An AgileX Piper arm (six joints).
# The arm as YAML. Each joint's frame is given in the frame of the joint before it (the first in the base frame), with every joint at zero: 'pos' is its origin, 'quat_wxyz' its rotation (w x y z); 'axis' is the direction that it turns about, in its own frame. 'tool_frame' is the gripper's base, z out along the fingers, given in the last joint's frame.
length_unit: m
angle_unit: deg
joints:
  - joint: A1
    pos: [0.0, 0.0, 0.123]
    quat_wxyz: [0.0, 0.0, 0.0, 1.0]
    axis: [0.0, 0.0, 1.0]
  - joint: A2
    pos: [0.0, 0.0, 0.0]
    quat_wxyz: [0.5, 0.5, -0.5, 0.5]
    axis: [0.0, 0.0, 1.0]
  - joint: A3
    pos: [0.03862, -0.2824, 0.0]
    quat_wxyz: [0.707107, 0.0, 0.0, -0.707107]
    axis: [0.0, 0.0, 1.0]
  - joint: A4
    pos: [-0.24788, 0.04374, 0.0]
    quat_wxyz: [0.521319, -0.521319, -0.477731, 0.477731]
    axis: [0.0, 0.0, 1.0]
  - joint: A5
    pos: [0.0, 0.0, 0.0]
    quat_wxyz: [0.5, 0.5, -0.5, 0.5]
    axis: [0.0, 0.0, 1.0]
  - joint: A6
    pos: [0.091, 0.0, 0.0]
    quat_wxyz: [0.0, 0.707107, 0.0, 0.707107]
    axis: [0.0, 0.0, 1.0]
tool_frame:
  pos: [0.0, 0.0, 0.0]
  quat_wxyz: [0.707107, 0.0, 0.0, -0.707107]
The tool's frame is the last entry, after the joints.
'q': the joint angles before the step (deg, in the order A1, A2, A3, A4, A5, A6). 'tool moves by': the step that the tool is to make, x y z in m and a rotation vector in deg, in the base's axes. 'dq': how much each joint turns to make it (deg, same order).
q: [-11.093, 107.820, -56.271, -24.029, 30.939, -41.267]
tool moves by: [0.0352, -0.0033, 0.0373, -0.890, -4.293, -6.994]
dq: [1.106, 0.867, -11.409, 0.754, 8.096, 5.519]
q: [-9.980, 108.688, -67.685, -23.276, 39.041, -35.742]
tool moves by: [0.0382, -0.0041, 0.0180, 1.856, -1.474, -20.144]
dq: [1.108, 6.558, -15.387, 0.593, 13.729, 17.665]
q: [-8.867, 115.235, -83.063, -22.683, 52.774, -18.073]
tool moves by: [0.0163, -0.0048, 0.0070, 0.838, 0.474, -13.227]
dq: [0.005, 4.272, -9.056, 0.641, 9.434, 10.401]
